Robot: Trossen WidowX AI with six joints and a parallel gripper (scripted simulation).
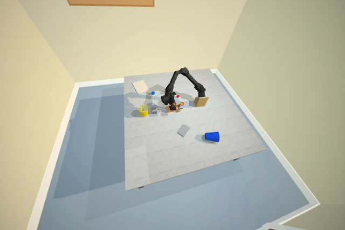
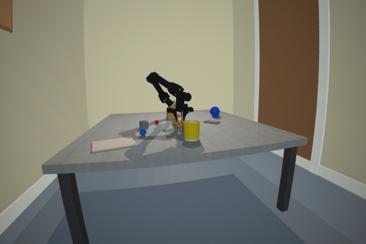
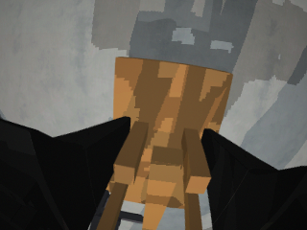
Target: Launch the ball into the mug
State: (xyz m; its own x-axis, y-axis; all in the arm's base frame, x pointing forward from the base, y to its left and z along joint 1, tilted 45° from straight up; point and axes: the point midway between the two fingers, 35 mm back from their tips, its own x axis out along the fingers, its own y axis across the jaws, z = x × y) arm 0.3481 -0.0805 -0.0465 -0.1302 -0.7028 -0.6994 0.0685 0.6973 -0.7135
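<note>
My gripper tip is 15 cm to the left of the red ball, 15 cm past it and 2 cm above it. From my gripper tip the other things lie so: flat grey slab 28 cm to the left, 4 cm below, 4 cm behind; yellow mug 29 cm ahead, 2 cm to the right, 1 cm below; wooden catapult 7 cm behind, 2 cm to the left, 2 cm above.
</note>
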